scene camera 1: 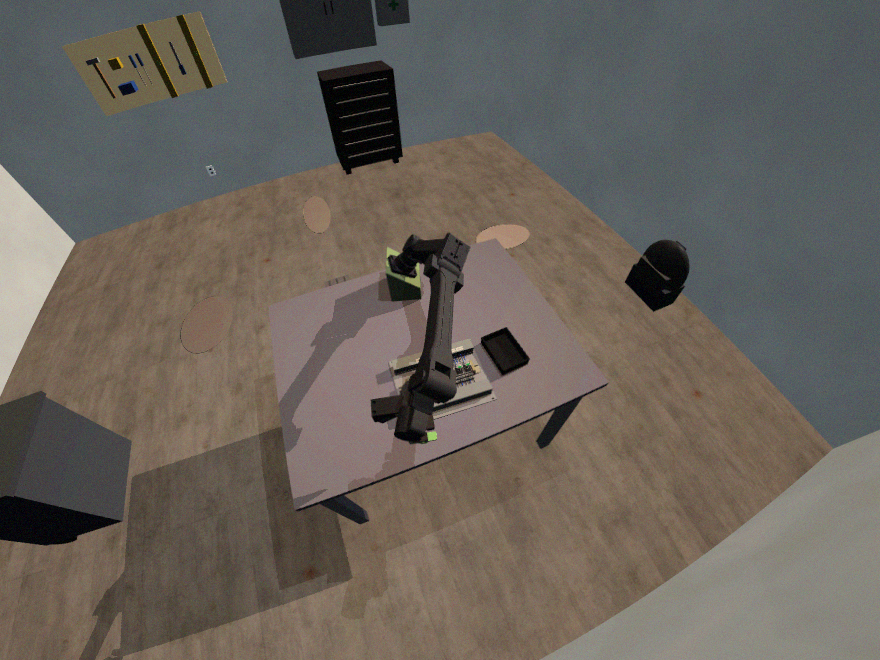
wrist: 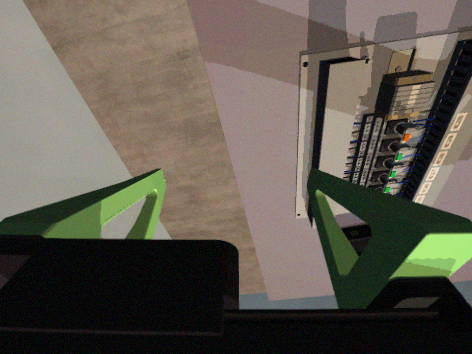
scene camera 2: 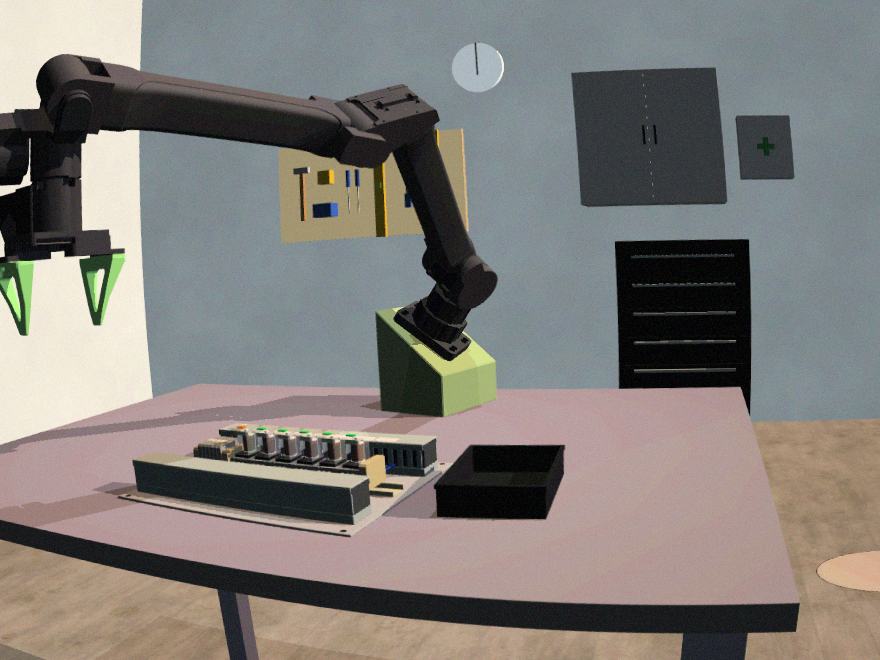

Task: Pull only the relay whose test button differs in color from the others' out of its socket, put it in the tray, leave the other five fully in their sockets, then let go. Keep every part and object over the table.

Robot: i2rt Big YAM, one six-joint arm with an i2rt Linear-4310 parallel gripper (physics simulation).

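Frame: origin at the arm's base, x ahead, y left, z up, level; millimetres.
Seen in the pictures: gripper, fingertip midpoint: (wrist: 236, 176) (scene camera 2: 62, 330); arm's base, link origin: (scene camera 1: 401, 267) (scene camera 2: 430, 333).
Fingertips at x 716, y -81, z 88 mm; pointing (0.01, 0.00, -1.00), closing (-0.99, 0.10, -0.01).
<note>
Pixels of each thing's top centre, then the offset from my fingertips to it.
- relay with the orange test button, top centre: (scene camera 2: 244, 425) (wrist: 413, 136) dy +58, dx -229, dz -141 mm
- black tray, top centre: (scene camera 2: 504, 463) (wrist: 369, 251) (scene camera 1: 505, 347) dy +368, dx -274, dz -175 mm
- panel's base plate, top centre: (scene camera 2: 285, 482) (wrist: 375, 148) (scene camera 1: 440, 379) dy +110, dx -231, dz -207 mm
The relay with the orange test button (scene camera 2: 242, 436) (wrist: 401, 131) sits in its socket at the row's end, next to the terminal blocks. The other relays, such as one with a green button (scene camera 2: 353, 446) (wrist: 393, 161), stand in line beside it; in the wrist view the right finger hides part of the row. The black tray (scene camera 1: 505, 350) (scene camera 2: 490, 501) stands beside the panel and looks empty. My gripper (scene camera 2: 61, 329) (wrist: 236, 176) is open and empty, high above the table's front edge, off to the side of the panel. In scene camera 1 the arm hides part of the panel.
The panel's base plate (scene camera 1: 463, 406) (scene camera 2: 305, 525) (wrist: 303, 150) carries two long wiring ducts, one on each side of the relays, and terminal blocks (scene camera 2: 216, 448) (wrist: 412, 95). The arm's green base block (scene camera 1: 403, 287) (scene camera 2: 469, 387) stands at the table's back edge.
</note>
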